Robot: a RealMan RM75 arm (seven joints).
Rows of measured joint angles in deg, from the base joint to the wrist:
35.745, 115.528, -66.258, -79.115, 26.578, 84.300, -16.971
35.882, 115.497, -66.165, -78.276, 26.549, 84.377, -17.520
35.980, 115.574, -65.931, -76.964, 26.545, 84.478, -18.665
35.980, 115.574, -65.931, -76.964, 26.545, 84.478, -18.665
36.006, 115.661, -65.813, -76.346, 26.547, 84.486, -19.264
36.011, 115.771, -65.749, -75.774, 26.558, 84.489, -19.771
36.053, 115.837, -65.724, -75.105, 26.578, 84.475, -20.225
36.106, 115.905, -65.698, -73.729, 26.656, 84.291, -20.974
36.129, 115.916, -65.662, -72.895, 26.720, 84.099, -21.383
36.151, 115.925, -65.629, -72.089, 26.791, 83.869, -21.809
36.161, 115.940, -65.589, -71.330, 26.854, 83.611, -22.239
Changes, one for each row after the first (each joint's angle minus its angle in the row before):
0.137, -0.031, 0.093, 0.839, -0.029, 0.077, -0.549
0.098, 0.077, 0.234, 1.312, -0.004, 0.101, -1.145
0.000, 0.000, 0.000, 0.000, 0.000, 0.000, 0.000
0.026, 0.087, 0.118, 0.618, 0.002, 0.008, -0.599
0.005, 0.110, 0.064, 0.572, 0.011, 0.003, -0.507
0.042, 0.066, 0.025, 0.669, 0.020, -0.014, -0.454
0.053, 0.068, 0.026, 1.376, 0.078, -0.184, -0.749
0.023, 0.011, 0.036, 0.834, 0.064, -0.192, -0.409
0.022, 0.009, 0.033, 0.806, 0.071, -0.230, -0.426
0.010, 0.015, 0.040, 0.759, 0.063, -0.258, -0.430

